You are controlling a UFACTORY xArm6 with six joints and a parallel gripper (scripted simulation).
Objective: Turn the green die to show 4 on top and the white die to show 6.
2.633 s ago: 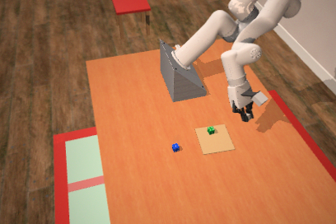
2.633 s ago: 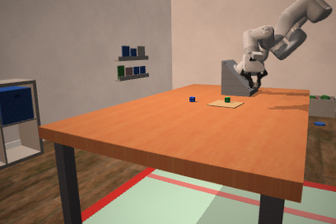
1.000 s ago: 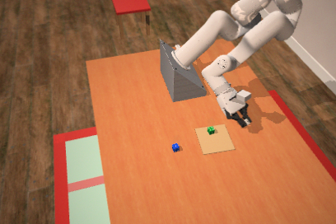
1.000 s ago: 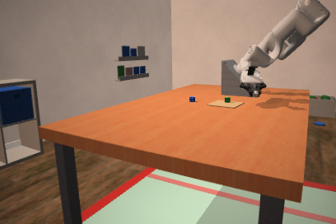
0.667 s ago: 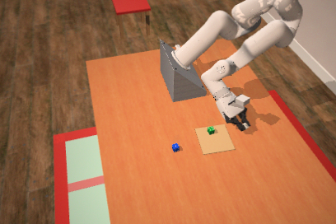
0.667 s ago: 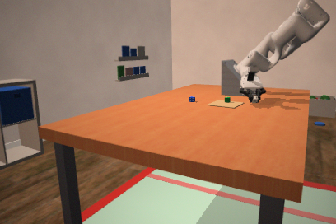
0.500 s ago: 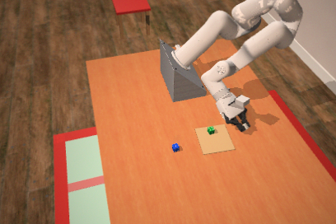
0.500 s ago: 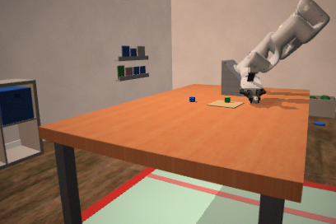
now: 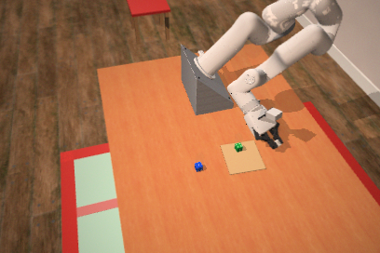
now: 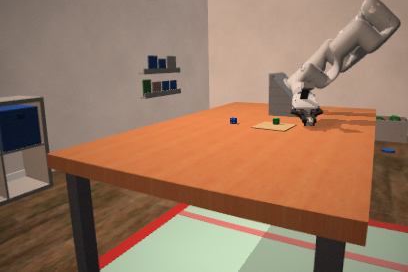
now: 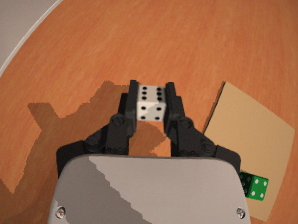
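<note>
The white die lies 1 cm ahead of my hand and 1 cm below it. From my hand the other things lie so: tan mat (1 cm behind, 14 cm to the right, 3 cm below); green die (5 cm behind, 13 cm to the right, 2 cm below); blue die (3 cm behind, 31 cm to the right, 2 cm below).
</note>
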